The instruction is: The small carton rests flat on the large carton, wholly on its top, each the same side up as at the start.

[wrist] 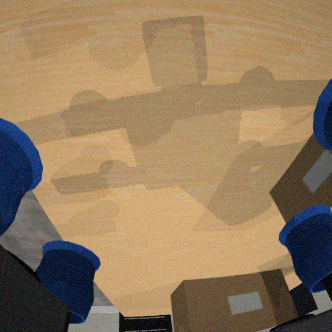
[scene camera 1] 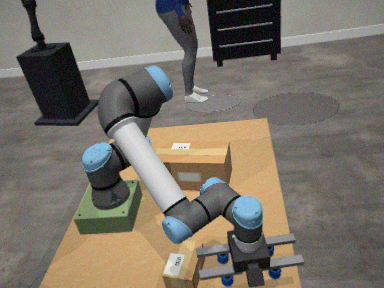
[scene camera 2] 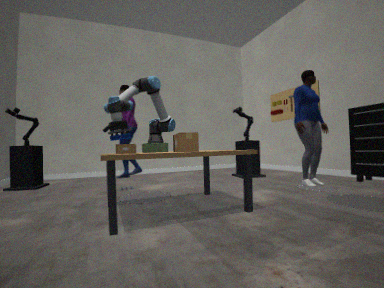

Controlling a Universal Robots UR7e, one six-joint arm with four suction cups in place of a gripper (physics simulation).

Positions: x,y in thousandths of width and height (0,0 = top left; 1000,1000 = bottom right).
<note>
My suction head (wrist: 203,812) carries nothing. The cup is 23 cm from the middle of a small carton (wrist: 893,574). A large carton (scene camera 1: 499,568) rests on the table.
The large carton shows as well in the wrist view (wrist: 785,887).
</note>
